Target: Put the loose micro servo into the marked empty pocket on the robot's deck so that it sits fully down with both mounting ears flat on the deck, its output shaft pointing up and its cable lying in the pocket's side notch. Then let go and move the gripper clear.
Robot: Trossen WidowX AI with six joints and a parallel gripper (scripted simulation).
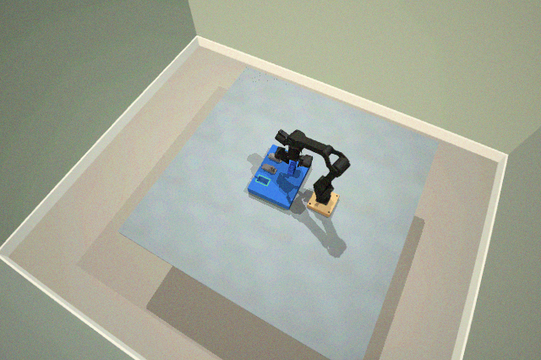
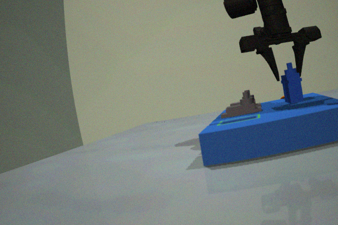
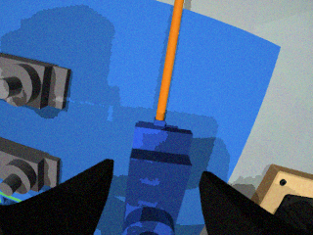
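Right now my gripper tip is 7 cm above the blue deck, 5 cm to the right of it and 1 cm short of it.
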